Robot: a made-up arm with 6 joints. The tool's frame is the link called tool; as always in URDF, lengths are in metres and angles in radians. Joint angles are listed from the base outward.
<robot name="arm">
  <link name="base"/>
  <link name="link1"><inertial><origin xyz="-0.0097 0.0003 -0.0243"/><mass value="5.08"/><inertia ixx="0.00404" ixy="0" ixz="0" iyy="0.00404" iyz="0" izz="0.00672"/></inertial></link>
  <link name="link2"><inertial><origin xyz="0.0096 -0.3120 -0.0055"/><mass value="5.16"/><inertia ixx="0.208" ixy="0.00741" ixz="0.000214" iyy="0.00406" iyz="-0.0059" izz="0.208"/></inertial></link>
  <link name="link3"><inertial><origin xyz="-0.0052 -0.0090 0.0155"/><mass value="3.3"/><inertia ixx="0.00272" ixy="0" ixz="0" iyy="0.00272" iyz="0" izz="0.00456"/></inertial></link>
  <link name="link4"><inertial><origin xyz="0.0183 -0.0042 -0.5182"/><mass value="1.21"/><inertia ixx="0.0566" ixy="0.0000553" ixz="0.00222" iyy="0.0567" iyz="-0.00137" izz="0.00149"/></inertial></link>
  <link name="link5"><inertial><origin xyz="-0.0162 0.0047 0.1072"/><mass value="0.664"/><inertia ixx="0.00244" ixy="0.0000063" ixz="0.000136" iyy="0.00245" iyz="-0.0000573" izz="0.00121"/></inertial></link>
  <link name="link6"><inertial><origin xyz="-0.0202 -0.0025 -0.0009"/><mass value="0.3"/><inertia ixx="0.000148" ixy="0" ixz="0" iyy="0.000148" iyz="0" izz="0.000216"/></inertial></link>
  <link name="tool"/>
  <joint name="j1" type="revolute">
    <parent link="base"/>
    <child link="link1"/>
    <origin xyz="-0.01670 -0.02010 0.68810" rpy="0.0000 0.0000 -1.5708"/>
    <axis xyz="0 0 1"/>
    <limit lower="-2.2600" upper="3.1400"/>
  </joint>
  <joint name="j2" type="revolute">
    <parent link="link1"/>
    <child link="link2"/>
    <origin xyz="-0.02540 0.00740 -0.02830" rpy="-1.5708 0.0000 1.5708"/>
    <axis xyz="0 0 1"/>
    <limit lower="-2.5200" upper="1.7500"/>
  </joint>
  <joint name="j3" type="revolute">
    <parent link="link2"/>
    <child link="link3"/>
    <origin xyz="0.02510 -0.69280 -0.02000" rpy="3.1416 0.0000 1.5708"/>
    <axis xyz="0 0 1"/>
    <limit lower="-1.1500" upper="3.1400"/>
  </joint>
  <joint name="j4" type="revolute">
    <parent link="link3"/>
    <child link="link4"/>
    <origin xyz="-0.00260 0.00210 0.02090" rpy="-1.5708 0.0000 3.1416"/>
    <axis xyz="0 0 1"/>
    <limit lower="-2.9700" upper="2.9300"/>
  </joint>
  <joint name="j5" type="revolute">
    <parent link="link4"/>
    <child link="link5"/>
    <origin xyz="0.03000 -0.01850 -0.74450" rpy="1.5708 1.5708 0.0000"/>
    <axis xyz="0 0 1"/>
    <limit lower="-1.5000" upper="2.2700"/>
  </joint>
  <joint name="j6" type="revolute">
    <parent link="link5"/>
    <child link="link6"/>
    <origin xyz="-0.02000 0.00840 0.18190" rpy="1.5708 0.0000 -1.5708"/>
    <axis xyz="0 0 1"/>
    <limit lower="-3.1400" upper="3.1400"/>
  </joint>
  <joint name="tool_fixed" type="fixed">
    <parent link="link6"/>
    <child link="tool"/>
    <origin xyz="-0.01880 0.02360 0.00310" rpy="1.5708 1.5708 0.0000"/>
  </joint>
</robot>
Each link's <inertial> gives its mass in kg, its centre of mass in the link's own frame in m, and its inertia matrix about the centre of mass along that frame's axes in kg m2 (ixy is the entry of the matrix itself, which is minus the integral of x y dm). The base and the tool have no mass. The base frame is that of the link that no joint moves.
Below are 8 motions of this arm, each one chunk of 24 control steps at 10 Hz.
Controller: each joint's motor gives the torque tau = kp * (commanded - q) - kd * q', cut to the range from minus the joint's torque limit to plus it. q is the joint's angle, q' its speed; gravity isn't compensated. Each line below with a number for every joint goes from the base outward.
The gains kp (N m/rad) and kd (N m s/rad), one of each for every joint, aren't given. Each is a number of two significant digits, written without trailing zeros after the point. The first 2 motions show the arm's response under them.
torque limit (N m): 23 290 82 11 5.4 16
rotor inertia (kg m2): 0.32 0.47 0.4 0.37 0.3 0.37
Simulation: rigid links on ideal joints. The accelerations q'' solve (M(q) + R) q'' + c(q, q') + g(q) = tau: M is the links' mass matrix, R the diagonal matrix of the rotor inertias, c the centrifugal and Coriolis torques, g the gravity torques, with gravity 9.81 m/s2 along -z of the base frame. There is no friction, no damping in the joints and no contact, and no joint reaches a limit. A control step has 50 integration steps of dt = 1/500 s. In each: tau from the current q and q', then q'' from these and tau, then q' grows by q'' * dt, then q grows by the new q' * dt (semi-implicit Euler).
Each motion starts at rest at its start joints. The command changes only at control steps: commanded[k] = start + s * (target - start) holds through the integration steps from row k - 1 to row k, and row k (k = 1, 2, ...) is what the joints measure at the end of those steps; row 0 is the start. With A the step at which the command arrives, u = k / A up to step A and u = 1 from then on. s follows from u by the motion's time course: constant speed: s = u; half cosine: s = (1 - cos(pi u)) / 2; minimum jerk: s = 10 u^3 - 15 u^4 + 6 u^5; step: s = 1 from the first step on.
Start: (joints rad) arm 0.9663 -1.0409 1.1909 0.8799 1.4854 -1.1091
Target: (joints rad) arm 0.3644 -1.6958 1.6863 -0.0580 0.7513 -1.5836
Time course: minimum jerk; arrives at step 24
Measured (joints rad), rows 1 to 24:
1: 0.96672 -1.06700 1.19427 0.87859 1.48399 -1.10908
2: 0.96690 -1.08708 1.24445 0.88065 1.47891 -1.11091
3: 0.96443 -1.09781 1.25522 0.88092 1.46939 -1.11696
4: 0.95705 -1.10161 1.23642 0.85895 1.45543 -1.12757
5: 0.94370 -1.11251 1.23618 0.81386 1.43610 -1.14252
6: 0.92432 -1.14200 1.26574 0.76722 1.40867 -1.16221
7: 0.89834 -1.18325 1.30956 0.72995 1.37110 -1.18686
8: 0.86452 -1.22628 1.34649 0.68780 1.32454 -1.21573
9: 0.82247 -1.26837 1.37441 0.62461 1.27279 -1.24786
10: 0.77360 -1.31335 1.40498 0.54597 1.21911 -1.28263
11: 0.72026 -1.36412 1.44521 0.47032 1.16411 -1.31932
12: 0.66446 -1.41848 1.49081 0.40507 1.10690 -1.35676
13: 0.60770 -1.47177 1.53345 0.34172 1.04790 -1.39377
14: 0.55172 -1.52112 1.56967 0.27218 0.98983 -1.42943
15: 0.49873 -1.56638 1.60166 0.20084 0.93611 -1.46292
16: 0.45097 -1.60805 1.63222 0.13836 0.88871 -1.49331
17: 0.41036 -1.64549 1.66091 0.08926 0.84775 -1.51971
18: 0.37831 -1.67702 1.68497 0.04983 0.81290 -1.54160
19: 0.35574 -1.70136 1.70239 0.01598 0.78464 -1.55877
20: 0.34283 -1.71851 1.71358 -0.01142 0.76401 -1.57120
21: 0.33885 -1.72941 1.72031 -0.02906 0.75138 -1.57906
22: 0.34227 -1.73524 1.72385 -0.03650 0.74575 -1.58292
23: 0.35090 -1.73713 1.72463 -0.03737 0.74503 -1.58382
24: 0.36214 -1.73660 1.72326 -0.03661 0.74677 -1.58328
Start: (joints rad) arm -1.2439 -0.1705 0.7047 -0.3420 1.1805 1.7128
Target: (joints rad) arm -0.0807 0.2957 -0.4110 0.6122 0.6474 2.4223
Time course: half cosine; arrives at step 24
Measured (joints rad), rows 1 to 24:
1: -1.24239 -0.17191 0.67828 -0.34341 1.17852 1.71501
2: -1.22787 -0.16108 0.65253 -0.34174 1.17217 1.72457
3: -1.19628 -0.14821 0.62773 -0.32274 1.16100 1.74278
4: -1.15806 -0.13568 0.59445 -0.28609 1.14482 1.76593
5: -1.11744 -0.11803 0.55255 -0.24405 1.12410 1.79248
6: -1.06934 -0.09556 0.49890 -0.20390 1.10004 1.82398
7: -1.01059 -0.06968 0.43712 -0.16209 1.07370 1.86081
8: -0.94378 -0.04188 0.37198 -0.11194 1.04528 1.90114
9: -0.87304 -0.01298 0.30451 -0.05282 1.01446 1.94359
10: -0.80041 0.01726 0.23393 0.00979 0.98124 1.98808
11: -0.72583 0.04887 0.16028 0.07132 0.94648 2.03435
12: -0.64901 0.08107 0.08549 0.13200 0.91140 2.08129
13: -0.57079 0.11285 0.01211 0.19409 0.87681 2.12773
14: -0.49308 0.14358 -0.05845 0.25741 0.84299 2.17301
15: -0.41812 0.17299 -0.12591 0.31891 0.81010 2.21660
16: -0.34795 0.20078 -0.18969 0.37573 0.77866 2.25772
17: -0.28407 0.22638 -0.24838 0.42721 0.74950 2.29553
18: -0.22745 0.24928 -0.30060 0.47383 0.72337 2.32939
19: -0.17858 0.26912 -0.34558 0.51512 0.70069 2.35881
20: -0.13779 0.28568 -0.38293 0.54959 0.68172 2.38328
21: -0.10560 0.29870 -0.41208 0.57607 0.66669 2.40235
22: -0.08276 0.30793 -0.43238 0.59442 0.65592 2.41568
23: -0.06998 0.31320 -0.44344 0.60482 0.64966 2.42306
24: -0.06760 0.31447 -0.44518 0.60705 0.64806 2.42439
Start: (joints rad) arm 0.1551 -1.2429 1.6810 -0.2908 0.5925 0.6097
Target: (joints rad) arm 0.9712 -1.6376 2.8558 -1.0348 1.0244 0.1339
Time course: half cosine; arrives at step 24
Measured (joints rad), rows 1 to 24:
1: 0.15592 -1.27251 1.69490 -0.29334 0.59328 0.60797
2: 0.15856 -1.29818 1.76668 -0.28488 0.59433 0.60121
3: 0.16506 -1.31074 1.79935 -0.27459 0.59766 0.58901
4: 0.17847 -1.31180 1.80445 -0.30367 0.60942 0.57380
5: 0.20170 -1.31705 1.83313 -0.36817 0.63160 0.55629
6: 0.23618 -1.33749 1.89421 -0.41716 0.65792 0.53522
7: 0.28155 -1.36503 1.96990 -0.43164 0.68085 0.51053
8: 0.33684 -1.38985 2.03961 -0.44775 0.69987 0.48361
9: 0.40009 -1.41055 2.10153 -0.49822 0.72086 0.45526
10: 0.46803 -1.43183 2.16677 -0.56871 0.74853 0.42546
11: 0.53666 -1.45708 2.24183 -0.62561 0.78119 0.39446
12: 0.60257 -1.48497 2.32247 -0.66244 0.81331 0.36307
13: 0.66344 -1.51193 2.40032 -0.69991 0.84154 0.33202
14: 0.71771 -1.53629 2.47156 -0.75175 0.86705 0.30166
15: 0.76453 -1.55896 2.53839 -0.80897 0.89282 0.27236
16: 0.80420 -1.58120 2.60353 -0.85657 0.91966 0.24475
17: 0.83846 -1.60259 2.66557 -0.89260 0.94558 0.21942
18: 0.86981 -1.62165 2.72049 -0.92544 0.96809 0.19673
19: 0.90011 -1.63751 2.76621 -0.95945 0.98635 0.17695
20: 0.92969 -1.65048 2.80359 -0.99001 1.00108 0.16045
21: 0.95731 -1.66096 2.83367 -1.01119 1.01303 0.14761
22: 0.98061 -1.66870 2.85552 -1.02292 1.02205 0.13866
23: 0.99673 -1.67313 2.86748 -1.02901 1.02744 0.13371
24: 1.00310 -1.67405 2.86903 -1.03117 1.02873 0.13279

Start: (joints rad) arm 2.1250 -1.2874 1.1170 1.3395 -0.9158 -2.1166
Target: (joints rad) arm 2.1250 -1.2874 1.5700 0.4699 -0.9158 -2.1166
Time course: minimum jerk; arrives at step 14
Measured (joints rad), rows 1 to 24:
1: 2.12493 -1.31616 1.12321 1.33765 -0.91504 -2.11676
2: 2.12429 -1.33505 1.18873 1.32039 -0.91351 -2.11669
3: 2.12276 -1.33827 1.21861 1.27433 -0.91265 -2.11628
4: 2.12079 -1.32726 1.22352 1.20149 -0.91316 -2.11630
5: 2.11914 -1.31710 1.25612 1.10770 -0.91450 -2.11671
6: 2.11843 -1.32062 1.32518 0.99684 -0.91556 -2.11677
7: 2.11908 -1.32995 1.40747 0.87852 -0.91594 -2.11630
8: 2.12126 -1.33385 1.47346 0.76551 -0.91599 -2.11597
9: 2.12462 -1.33039 1.51762 0.66385 -0.91609 -2.11614
10: 2.12850 -1.32612 1.55226 0.57671 -0.91626 -2.11643
11: 2.13227 -1.32616 1.58434 0.51350 -0.91640 -2.11641
12: 2.13524 -1.32892 1.60793 0.48304 -0.91659 -2.11619
13: 2.13656 -1.33017 1.61574 0.47993 -0.91688 -2.11608
14: 2.13549 -1.32856 1.61110 0.48642 -0.91706 -2.11618
15: 2.13198 -1.32618 1.60592 0.48700 -0.91693 -2.11631
16: 2.12694 -1.32588 1.60618 0.48177 -0.91663 -2.11632
17: 2.12188 -1.32728 1.60942 0.48040 -0.91648 -2.11624
18: 2.11796 -1.32821 1.61115 0.48486 -0.91666 -2.11619
19: 2.11577 -1.32788 1.61012 0.48796 -0.91696 -2.11620
20: 2.11559 -1.32712 1.60845 0.48577 -0.91706 -2.11625
21: 2.11749 -1.32687 1.60807 0.48243 -0.91689 -2.11627
22: 2.12105 -1.32718 1.60888 0.48248 -0.91667 -2.11625
23: 2.12535 -1.32754 1.60964 0.48470 -0.91662 -2.11622
24: 2.12930 -1.32757 1.60962 0.48534 -0.91673 -2.11622

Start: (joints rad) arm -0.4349 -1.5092 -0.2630 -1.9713 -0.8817 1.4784
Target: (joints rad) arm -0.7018 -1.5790 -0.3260 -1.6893 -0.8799 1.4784
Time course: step
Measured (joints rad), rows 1 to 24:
1: -0.47566 -1.61528 -0.36090 -1.82686 -0.88143 1.47835
2: -0.59054 -1.62832 -0.36719 -1.57371 -0.87408 1.47951
3: -0.73507 -1.59947 -0.31523 -1.54904 -0.87031 1.47916
4: -0.84827 -1.61230 -0.32494 -1.70846 -0.87368 1.47826
5: -0.89438 -1.61172 -0.34945 -1.79397 -0.87671 1.47899
6: -0.86735 -1.60576 -0.35064 -1.72535 -0.87684 1.47962
7: -0.77589 -1.60915 -0.33687 -1.64324 -0.87555 1.47904
8: -0.66264 -1.61145 -0.32962 -1.65201 -0.87477 1.47847
9: -0.57725 -1.60953 -0.33964 -1.70359 -0.87526 1.47867
10: -0.55303 -1.60763 -0.34971 -1.71625 -0.87627 1.47902
11: -0.59382 -1.60805 -0.34551 -1.68860 -0.87673 1.47893
12: -0.67502 -1.60958 -0.33659 -1.67100 -0.87639 1.47872
13: -0.75842 -1.61009 -0.33571 -1.68430 -0.87558 1.47883
14: -0.80958 -1.60925 -0.34107 -1.70385 -0.87485 1.47908
15: -0.81064 -1.60863 -0.34349 -1.70464 -0.87466 1.47910
16: -0.76625 -1.60901 -0.34071 -1.69191 -0.87506 1.47893
17: -0.69964 -1.60948 -0.33838 -1.68435 -0.87569 1.47883
18: -0.64089 -1.60927 -0.34018 -1.68715 -0.87614 1.47885
19: -0.61369 -1.60872 -0.34310 -1.69160 -0.87622 1.47886
20: -0.62613 -1.60862 -0.34313 -1.69130 -0.87601 1.47884
21: -0.66882 -1.60899 -0.34090 -1.68896 -0.87575 1.47885
22: -0.72072 -1.60929 -0.33962 -1.68960 -0.87553 1.47891
23: -0.75926 -1.60922 -0.34031 -1.69304 -0.87539 1.47896
24: -0.76981 -1.60903 -0.34129 -1.69520 -0.87532 1.47897

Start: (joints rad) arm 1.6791 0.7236 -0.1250 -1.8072 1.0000 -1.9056
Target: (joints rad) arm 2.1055 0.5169 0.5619 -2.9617 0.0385 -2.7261
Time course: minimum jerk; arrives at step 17
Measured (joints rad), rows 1 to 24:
1: 1.67924 0.74934 -0.13449 -1.80884 0.99987 -1.90712
2: 1.68043 0.75741 -0.15642 -1.81976 0.99500 -1.91650
3: 1.68500 0.74397 -0.12827 -1.85188 0.97334 -1.94161
4: 1.69706 0.73048 -0.06759 -1.91169 0.92686 -1.98590
5: 1.72076 0.71600 -0.02393 -1.99669 0.85579 -2.04673
6: 1.75853 0.70065 0.02098 -2.09906 0.76543 -2.12007
7: 1.80913 0.68118 0.09181 -2.21377 0.66304 -2.20381
8: 1.86806 0.65649 0.17443 -2.34057 0.55512 -2.29493
9: 1.92999 0.63180 0.25009 -2.47397 0.44623 -2.38750
10: 1.98967 0.61011 0.31785 -2.60022 0.34023 -2.47533
11: 2.04193 0.59012 0.38154 -2.70930 0.24226 -2.55414
12: 2.08252 0.57167 0.43834 -2.80064 0.15869 -2.62074
13: 2.10921 0.55691 0.48214 -2.87413 0.09480 -2.67204
14: 2.12220 0.54739 0.51005 -2.92440 0.05272 -2.70615
15: 2.12372 0.54275 0.52360 -2.94794 0.03103 -2.72380
16: 2.11725 0.54168 0.52649 -2.95020 0.02568 -2.72844
17: 2.10691 0.54261 0.52367 -2.94302 0.03033 -2.72602
18: 2.09700 0.54368 0.52116 -2.93789 0.03659 -2.72399
19: 2.09121 0.54361 0.52192 -2.93930 0.03830 -2.72524
20: 2.09149 0.54284 0.52395 -2.94340 0.03556 -2.72661
21: 2.09726 0.54251 0.52444 -2.94490 0.03237 -2.72603
22: 2.10575 0.54286 0.52333 -2.94324 0.03169 -2.72513
23: 2.11331 0.54324 0.52243 -2.94170 0.03322 -2.72533
24: 2.11703 0.54318 0.52273 -2.94236 0.03486 -2.72585

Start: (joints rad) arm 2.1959 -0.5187 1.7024 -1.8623 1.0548 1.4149
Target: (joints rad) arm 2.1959 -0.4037 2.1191 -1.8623 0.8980 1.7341
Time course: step
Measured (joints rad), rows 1 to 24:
1: 2.19610 -0.37320 2.15848 -1.86033 0.97898 1.62455
2: 2.19697 -0.43544 2.25286 -1.86229 0.85681 1.89883
3: 2.19601 -0.46513 2.18143 -1.86501 0.81315 1.81576
4: 2.19437 -0.41609 2.14679 -1.86365 0.85917 1.64358
5: 2.19460 -0.40315 2.10088 -1.86115 0.92265 1.67573
6: 2.19628 -0.41251 2.13036 -1.86095 0.94175 1.78168
7: 2.19724 -0.42964 2.17244 -1.86289 0.91547 1.77315
8: 2.19674 -0.43401 2.17372 -1.86399 0.88283 1.70913
9: 2.19561 -0.42389 2.14880 -1.86291 0.87429 1.70787
10: 2.19502 -0.41577 2.13311 -1.86162 0.88856 1.74590
11: 2.19536 -0.41787 2.14100 -1.86190 0.90526 1.75039
12: 2.19601 -0.42445 2.15597 -1.86296 0.90934 1.72815
13: 2.19632 -0.42676 2.15915 -1.86324 0.90185 1.72329
14: 2.19618 -0.42368 2.15091 -1.86258 0.89315 1.73609
15: 2.19591 -0.42040 2.14419 -1.86206 0.89095 1.74024
16: 2.19579 -0.42060 2.14589 -1.86226 0.89485 1.73300
17: 2.19583 -0.42291 2.15131 -1.86273 0.89954 1.72981
18: 2.19585 -0.42407 2.15326 -1.86285 0.90082 1.73383
19: 2.19583 -0.42319 2.15073 -1.86261 0.89874 1.73614
20: 2.19585 -0.42192 2.14802 -1.86240 0.89613 1.73396
21: 2.19594 -0.42179 2.14817 -1.86242 0.89536 1.73236
22: 2.19602 -0.42256 2.15005 -1.86256 0.89652 1.73350
23: 2.19601 -0.42308 2.15102 -1.86262 0.89802 1.73457
24: 2.19590 -0.42287 2.15032 -1.86258 0.89846 1.73400

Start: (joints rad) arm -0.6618 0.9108 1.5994 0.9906 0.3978 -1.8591
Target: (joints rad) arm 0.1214 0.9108 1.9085 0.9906 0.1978 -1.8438
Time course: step
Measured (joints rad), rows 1 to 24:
1: -0.62952 0.97904 1.88843 0.96921 0.31622 -1.84772
2: -0.53008 0.92485 1.96733 0.96626 0.16314 -1.83549
3: -0.35818 0.91294 1.92537 0.98883 0.09113 -1.84023
4: -0.13324 0.95475 1.86786 0.98739 0.13846 -1.84877
5: 0.12355 0.97345 1.81840 0.96195 0.22751 -1.84783
6: 0.35725 0.96628 1.84325 0.96838 0.26593 -1.84264
7: 0.54153 0.94448 1.89345 1.00633 0.23369 -1.84176
8: 0.67124 0.93278 1.91337 1.02502 0.17977 -1.84393
9: 0.73766 0.93762 1.89756 1.00796 0.15800 -1.84452
10: 0.73938 0.94634 1.87758 0.98632 0.17783 -1.84365
11: 0.67833 0.94833 1.87650 0.98647 0.20909 -1.84350
12: 0.55401 0.94505 1.88608 1.00030 0.22063 -1.84396
13: 0.36574 0.94495 1.88654 1.00656 0.20842 -1.84394
14: 0.12785 0.95133 1.87219 0.99697 0.19136 -1.84379
15: -0.08831 0.95590 1.86174 0.97051 0.18860 -1.84442
16: -0.24459 0.95086 1.87389 0.95469 0.19957 -1.84497
17: -0.34254 0.94136 1.89529 0.96749 0.20967 -1.84443
18: -0.37919 0.93655 1.90361 0.98660 0.20928 -1.84366
19: -0.35151 0.93914 1.89583 0.98676 0.20179 -1.84377
20: -0.26046 0.94451 1.88431 0.97264 0.19656 -1.84441
21: -0.10808 0.94816 1.87829 0.96496 0.19808 -1.84465
22: 0.09550 0.95026 1.87524 0.97275 0.20282 -1.84435
23: 0.28932 0.95093 1.87263 0.99510 0.20391 -1.84389
24: 0.42631 0.94780 1.87894 1.01075 0.19996 -1.84365

